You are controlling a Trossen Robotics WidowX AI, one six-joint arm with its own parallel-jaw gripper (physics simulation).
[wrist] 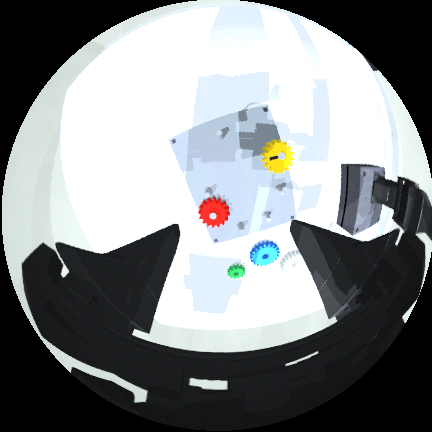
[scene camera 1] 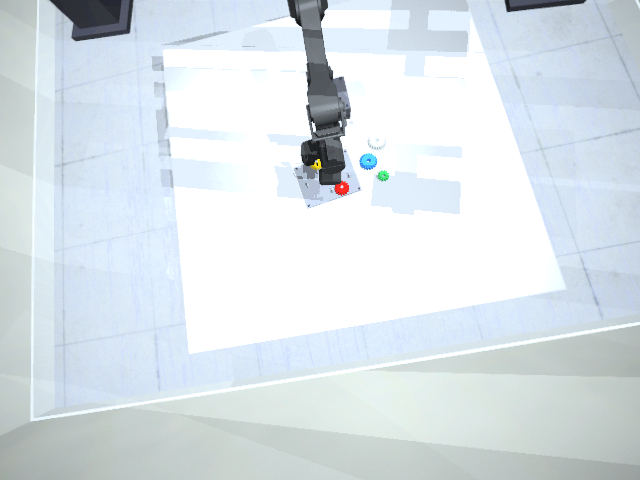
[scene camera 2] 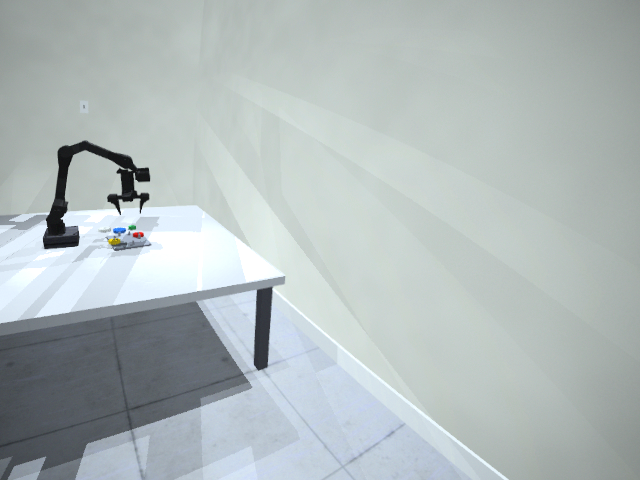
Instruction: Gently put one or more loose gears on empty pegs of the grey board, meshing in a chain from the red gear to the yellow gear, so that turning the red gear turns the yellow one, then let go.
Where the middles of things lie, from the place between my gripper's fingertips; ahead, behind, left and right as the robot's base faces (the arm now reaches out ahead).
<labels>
I see the grey board point(scene camera 1: 317, 194) 1 cm behind my hand, 2 cm to the right of it and 12 cm below it. The rest, counted from my hand: yellow gear point(wrist: 274, 146) 8 cm behind, 6 cm to the right, 11 cm below.
</labels>
